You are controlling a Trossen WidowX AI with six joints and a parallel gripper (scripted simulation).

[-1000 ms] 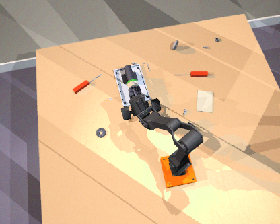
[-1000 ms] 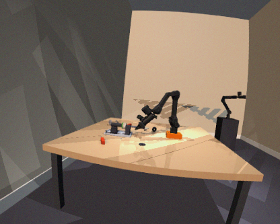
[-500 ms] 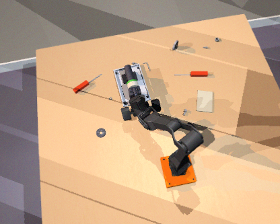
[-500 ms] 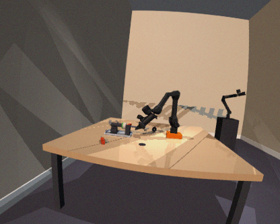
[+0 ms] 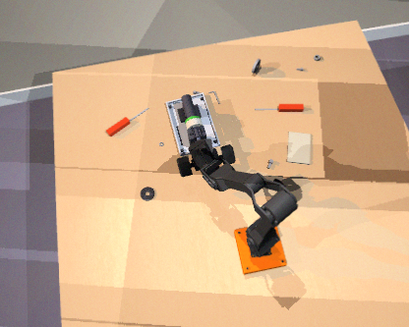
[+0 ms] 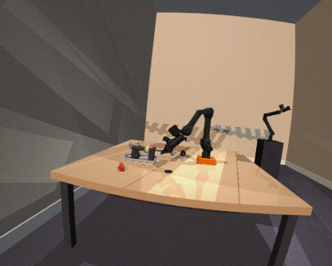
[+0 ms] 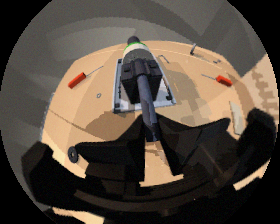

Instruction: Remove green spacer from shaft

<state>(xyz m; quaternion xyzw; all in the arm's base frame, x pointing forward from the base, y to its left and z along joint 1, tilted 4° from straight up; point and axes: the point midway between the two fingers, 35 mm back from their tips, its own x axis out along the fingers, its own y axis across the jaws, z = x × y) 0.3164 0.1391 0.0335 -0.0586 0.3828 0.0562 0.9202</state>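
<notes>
My gripper tip is now 5 cm short of the dark shaft, 2 cm below it and 1 cm to the right of it. Round my gripper tip: green spacer (11 cm ahead, 2 cm to the left, 2 cm above); then small screw (23 cm to the right, 5 cm below, 5 cm behind); then pale card (35 cm to the right, 5 cm below, 1 cm behind).
</notes>
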